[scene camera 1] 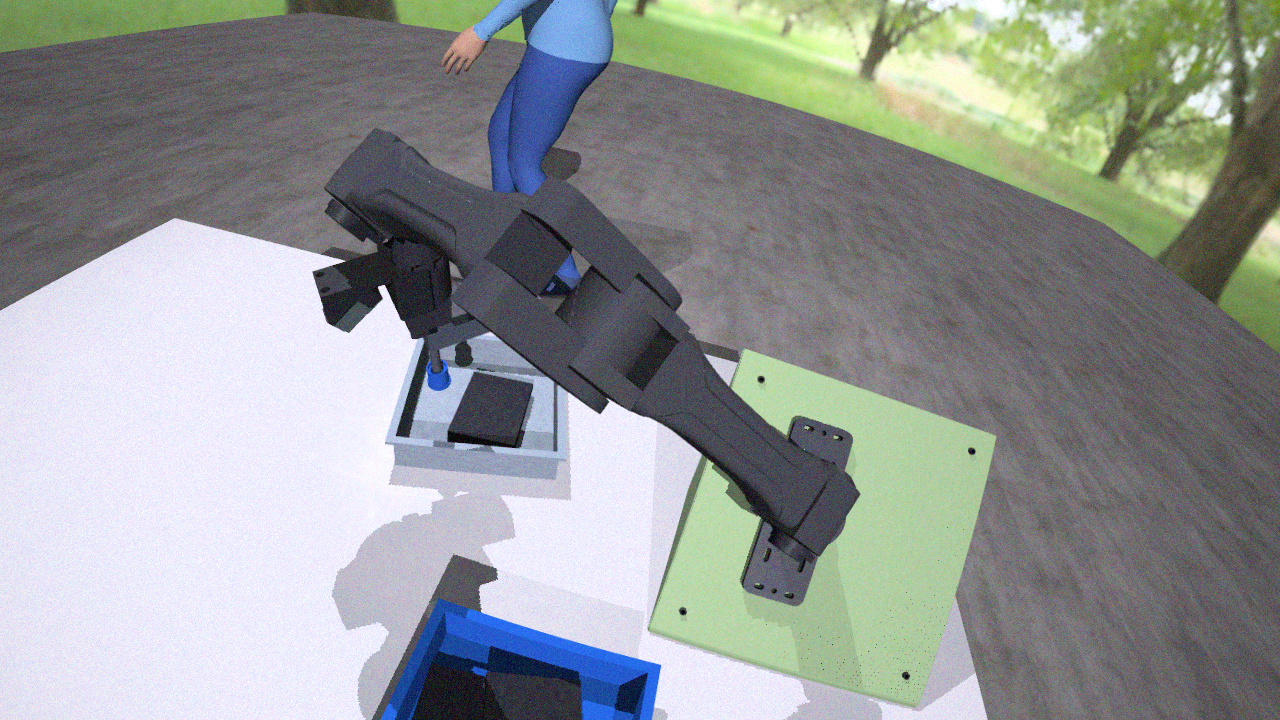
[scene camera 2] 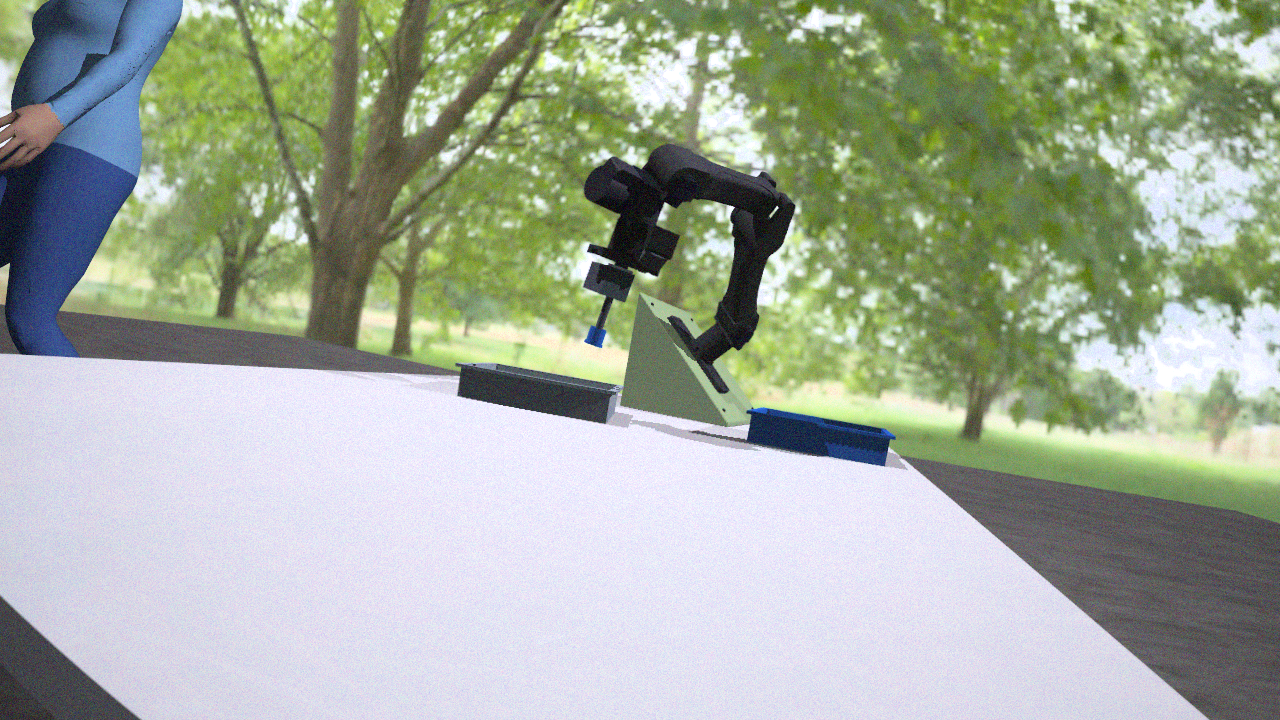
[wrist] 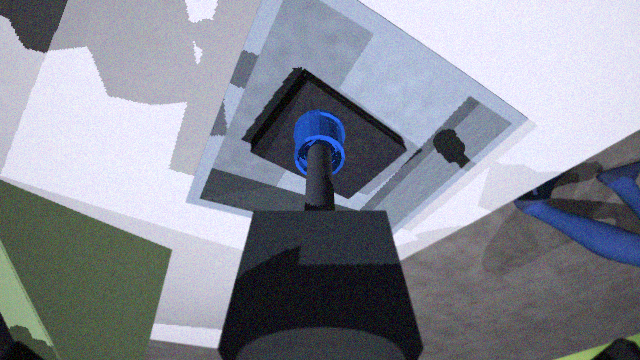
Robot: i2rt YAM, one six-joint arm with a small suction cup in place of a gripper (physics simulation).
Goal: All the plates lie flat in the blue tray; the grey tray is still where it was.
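Frame: origin at the arm's base, x ahead, y right, z down, level; millimetres.
Seen in the pictures: hand, tool point: (scene camera 1: 439, 381) (scene camera 2: 593, 344) (wrist: 319, 133); arm's base, link origin: (scene camera 1: 798, 511) (scene camera 2: 697, 355).
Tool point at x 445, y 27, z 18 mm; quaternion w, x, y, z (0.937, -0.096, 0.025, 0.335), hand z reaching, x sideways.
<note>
Offsets run from my tool point to a thing's top centre. "spot": to the spot under its first point. Level surfaces: height alone.
My gripper, a small blue suction cup (scene camera 1: 437, 377) (scene camera 2: 594, 337) (wrist: 319, 125) on a dark rod, hangs above the grey tray and holds nothing; I count it as open. A dark rectangular plate @(dx -38, dy +83, dz +88 mm) (scene camera 1: 492, 407) (wrist: 360, 155) lies in the grey tray @(dx -22, dy +86, dz +62 mm) (scene camera 1: 474, 456) (scene camera 2: 537, 394) (wrist: 435, 59). In the wrist view the cup covers part of the plate; in scene camera 2 the cup is clearly above the tray's rim. The blue tray @(dx -246, dy -340, dz +62 mm) (scene camera 1: 546, 639) (scene camera 2: 805, 434) has dark plate-like shapes @(spot: dx -247, dy -268, dz +91 mm) (scene camera 1: 537, 694) inside, cut off by the frame edge; their number is unclear.
The arm stands on a sloped green base (scene camera 1: 895, 537) (scene camera 2: 666, 376) (wrist: 100, 260), to the right of the grey tray in scene camera 1. A person in blue (scene camera 1: 546, 116) (scene camera 2: 71, 197) (wrist: 585, 225) stands beyond the white table @(dz +112 mm) (scene camera 1: 179, 376) (scene camera 2: 537, 555).
</note>
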